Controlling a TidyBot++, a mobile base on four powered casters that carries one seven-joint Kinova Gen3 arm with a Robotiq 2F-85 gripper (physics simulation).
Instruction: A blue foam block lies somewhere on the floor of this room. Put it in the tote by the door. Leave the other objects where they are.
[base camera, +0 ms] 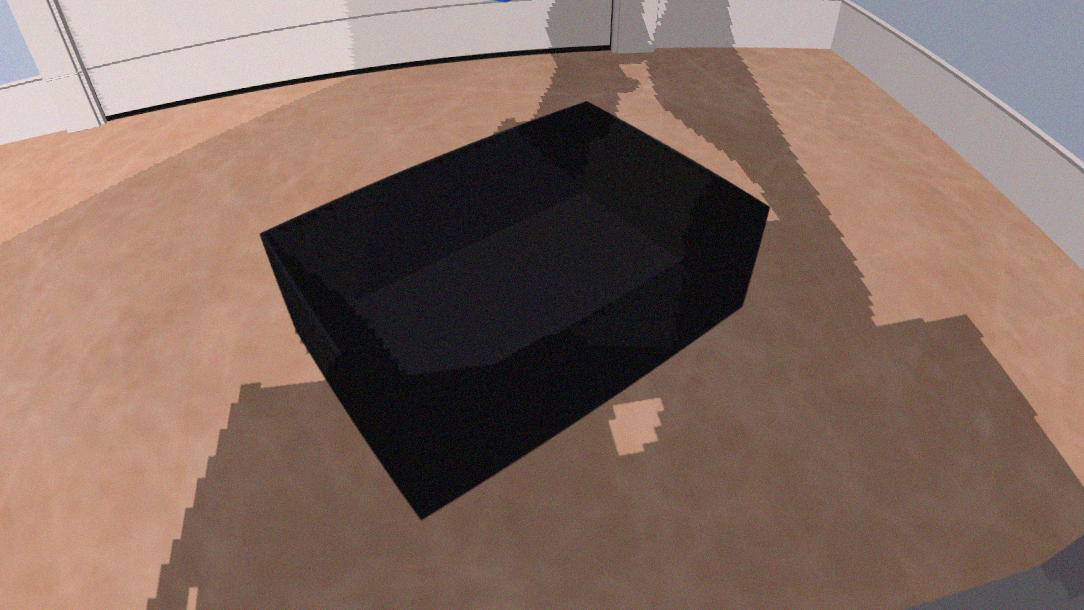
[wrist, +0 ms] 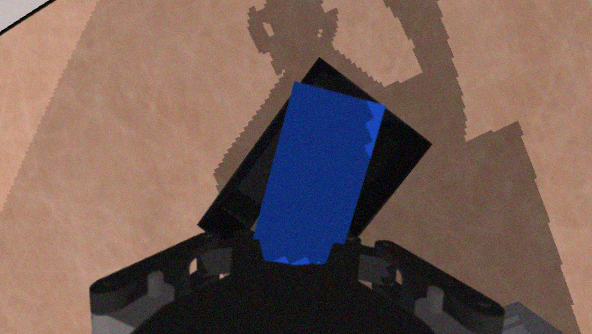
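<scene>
The blue foam block is held between the fingers of my gripper, which is shut on it. In the wrist view the block lies over the middle of the black tote and hides much of it. A small blue edge, likely the block, shows at the top of the base camera view, high above the floor. The tote stands upright on the floor with its open top up, and its visible inner floor shows no object. The tote's long side is turned at an angle to the block.
A white door stands behind the tote. A wall with a pale baseboard runs along the right. Shadows of the arm and base fall across the brown floor. A grey part of the base shows at the bottom right.
</scene>
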